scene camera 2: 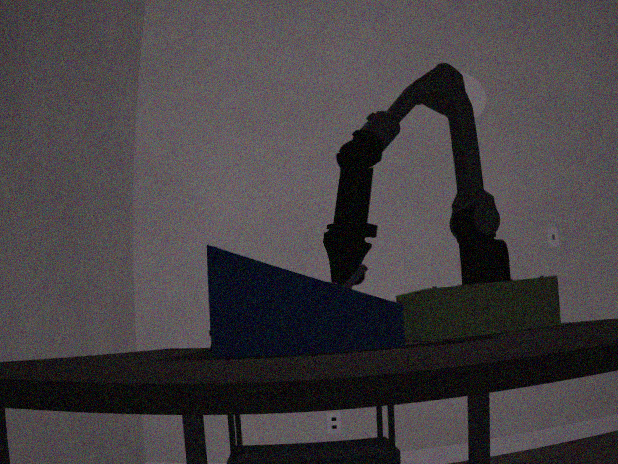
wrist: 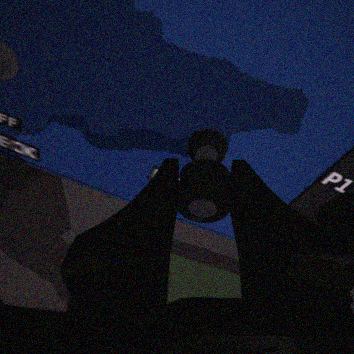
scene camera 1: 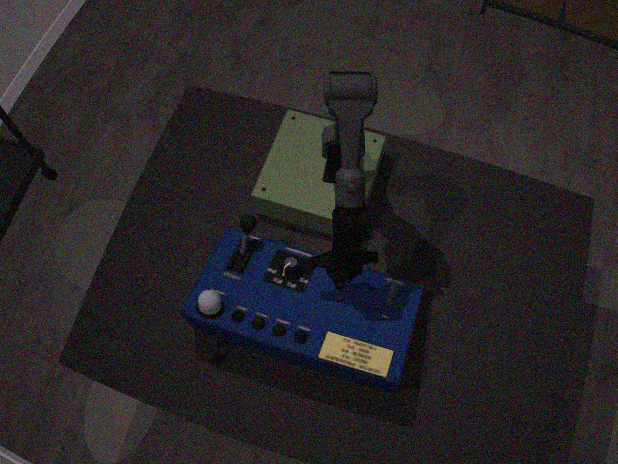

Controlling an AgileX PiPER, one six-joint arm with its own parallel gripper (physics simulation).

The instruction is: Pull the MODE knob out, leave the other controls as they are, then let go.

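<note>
The MODE knob (wrist: 204, 189), a dark knob with a wide head and a narrower round base, stands out from the blue sloped panel (scene camera 1: 305, 310) (scene camera 2: 300, 320) (wrist: 285, 45). My gripper (scene camera 1: 340, 285) (scene camera 2: 341, 284) (wrist: 204, 175) is at the upper part of the panel. In the wrist view its two fingers stand close against both sides of the knob's head, shut on it. The MODE label is almost wholly hidden behind the left finger. In scene camera 1 the gripper hides the knob, and in scene camera 2 the panel's side hides its base.
Left of the gripper in scene camera 1 are a rotary selector (scene camera 1: 290, 262) and a black-knobbed lever (scene camera 1: 248, 223). A white ball knob (scene camera 1: 209, 302) and a row of buttons (scene camera 1: 258, 322) line the front. A toggle (scene camera 1: 392, 294) stands right. The green base block (scene camera 1: 295, 165) (scene camera 2: 480, 310) is behind.
</note>
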